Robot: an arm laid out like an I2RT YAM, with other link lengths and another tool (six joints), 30 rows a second.
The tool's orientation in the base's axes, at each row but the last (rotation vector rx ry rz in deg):
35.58, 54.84, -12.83
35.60, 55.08, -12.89
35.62, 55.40, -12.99
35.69, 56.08, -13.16
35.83, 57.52, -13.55
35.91, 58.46, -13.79
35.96, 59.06, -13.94
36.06, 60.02, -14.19
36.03, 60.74, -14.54
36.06, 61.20, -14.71
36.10, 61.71, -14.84
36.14, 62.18, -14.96
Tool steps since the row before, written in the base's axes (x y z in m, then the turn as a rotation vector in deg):
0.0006, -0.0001, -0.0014, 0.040, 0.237, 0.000
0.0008, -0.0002, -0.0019, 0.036, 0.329, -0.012
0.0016, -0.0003, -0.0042, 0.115, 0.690, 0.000
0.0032, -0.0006, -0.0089, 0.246, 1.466, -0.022
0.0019, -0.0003, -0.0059, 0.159, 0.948, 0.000
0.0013, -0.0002, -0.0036, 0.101, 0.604, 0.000
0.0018, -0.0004, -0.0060, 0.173, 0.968, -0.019
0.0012, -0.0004, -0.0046, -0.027, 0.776, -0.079
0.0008, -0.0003, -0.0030, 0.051, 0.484, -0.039
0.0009, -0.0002, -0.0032, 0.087, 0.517, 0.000
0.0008, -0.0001, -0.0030, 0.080, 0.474, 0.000
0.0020, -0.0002, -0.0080, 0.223, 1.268, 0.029
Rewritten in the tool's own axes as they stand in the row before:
0.0015, -0.0004, -0.0001, 0.044, 0.209, -0.111
0.0020, -0.0006, -0.0001, 0.059, 0.276, -0.173
0.0043, -0.0012, -0.0004, 0.126, 0.607, -0.324
0.0091, -0.0025, -0.0010, 0.287, 1.281, -0.697
0.0060, -0.0016, -0.0007, 0.174, 0.834, -0.445
0.0037, -0.0009, -0.0003, 0.111, 0.531, -0.284
0.0060, -0.0017, -0.0006, 0.199, 0.849, -0.454
0.0045, -0.0014, -0.0005, 0.133, 0.579, -0.507
0.0030, -0.0009, -0.0002, 0.107, 0.397, -0.263
0.0032, -0.0009, -0.0003, 0.093, 0.455, -0.243
0.0030, -0.0007, -0.0003, 0.085, 0.417, -0.223
0.0080, -0.0020, -0.0009, 0.207, 1.131, -0.580

